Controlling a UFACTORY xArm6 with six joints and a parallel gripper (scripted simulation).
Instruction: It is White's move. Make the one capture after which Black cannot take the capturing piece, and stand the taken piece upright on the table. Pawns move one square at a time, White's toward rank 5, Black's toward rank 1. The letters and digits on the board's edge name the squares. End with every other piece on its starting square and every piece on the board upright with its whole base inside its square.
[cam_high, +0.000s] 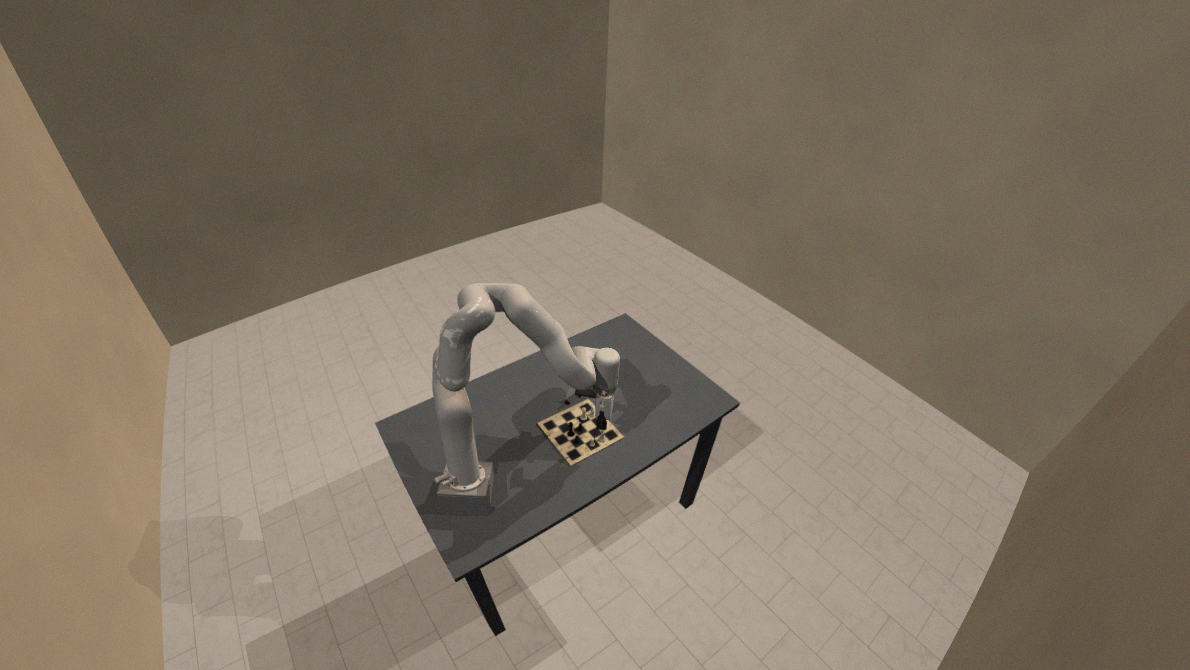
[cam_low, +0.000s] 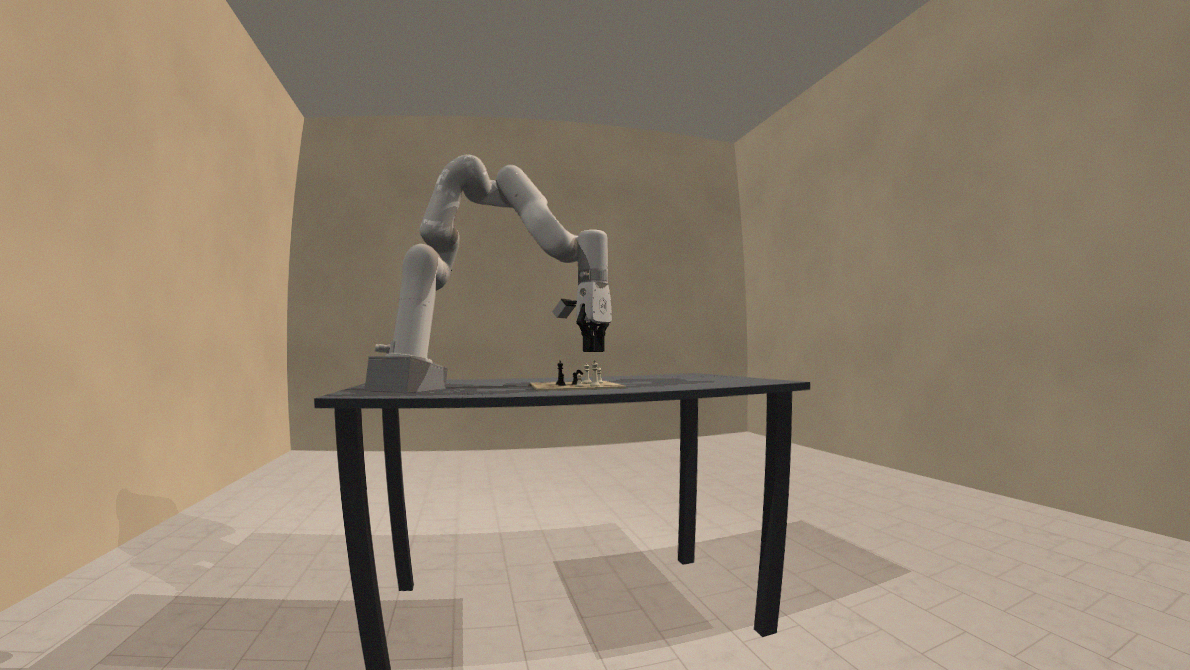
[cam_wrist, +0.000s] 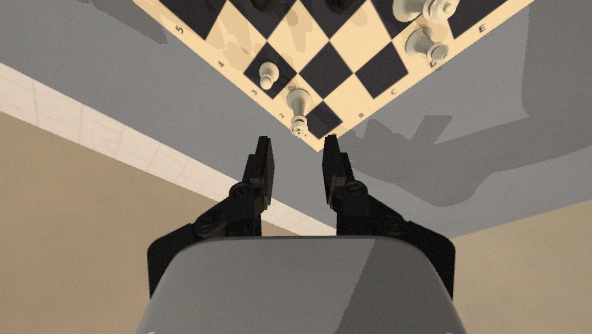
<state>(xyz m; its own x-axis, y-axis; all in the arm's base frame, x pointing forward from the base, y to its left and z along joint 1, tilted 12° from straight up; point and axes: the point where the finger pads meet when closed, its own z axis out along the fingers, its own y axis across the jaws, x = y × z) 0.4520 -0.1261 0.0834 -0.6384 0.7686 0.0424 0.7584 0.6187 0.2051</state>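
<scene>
Now: the white bishop 7 cm below my hand. From my hand the other things lie so: chessboard: 3 cm behind, 8 cm to the left, 11 cm below; white pawn: 4 cm behind, 9 cm below.
</scene>
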